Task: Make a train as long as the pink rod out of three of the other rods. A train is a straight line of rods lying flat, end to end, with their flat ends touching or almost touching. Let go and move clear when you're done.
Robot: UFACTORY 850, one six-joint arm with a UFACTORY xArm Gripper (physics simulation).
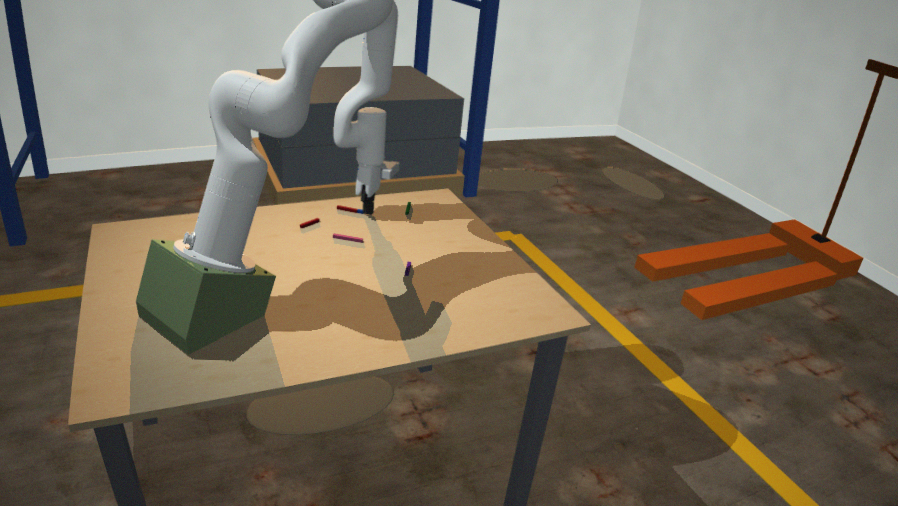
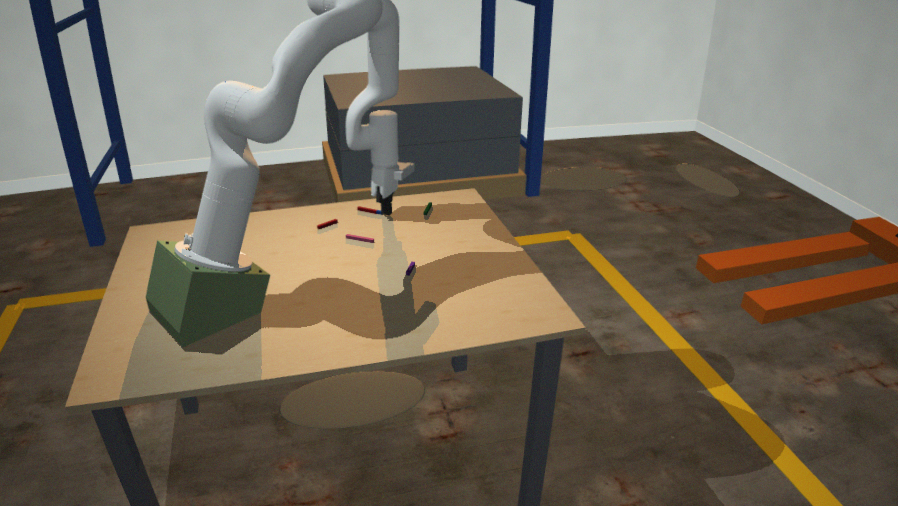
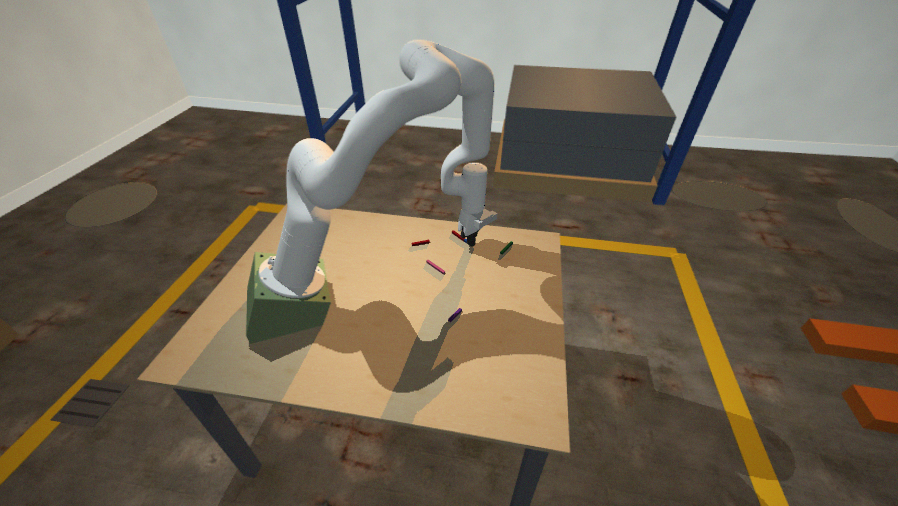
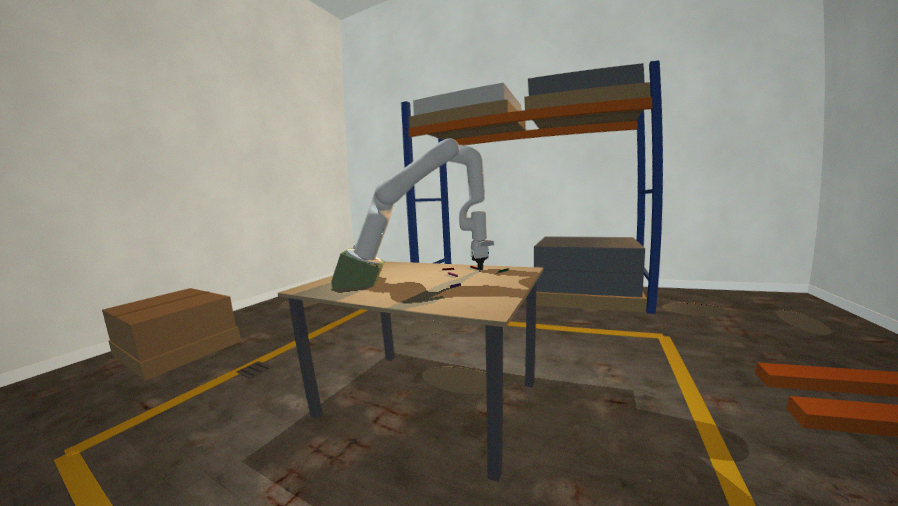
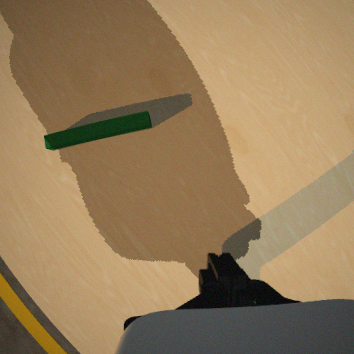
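My gripper (image 1: 368, 212) (image 2: 387, 213) (image 3: 471, 243) (image 5: 216, 271) is shut and empty, low at the table's far side. A red rod (image 1: 347, 208) (image 2: 367, 209) lies beside it, with a small blue piece (image 1: 360, 211) (image 2: 378, 212) at its gripper-side end; the fingers partly hide the blue, and I cannot tell whether the ends touch. The pink rod (image 1: 347, 238) (image 2: 360, 238) (image 3: 435, 267) lies nearer the front. A darker red rod (image 1: 309, 223) (image 3: 420, 242), a green rod (image 1: 409, 209) (image 5: 100, 131) and a purple rod (image 1: 407, 269) (image 3: 454, 314) lie apart.
The green robot base (image 1: 188, 308) (image 3: 285, 320) stands on the left of the wooden table (image 1: 314, 370) (image 3: 502, 402). Grey boxes (image 1: 370, 154) (image 3: 584, 141) stand beyond the far edge, by a blue rack (image 1: 480, 94). An orange pallet jack (image 1: 760, 289) is on the floor at the right.
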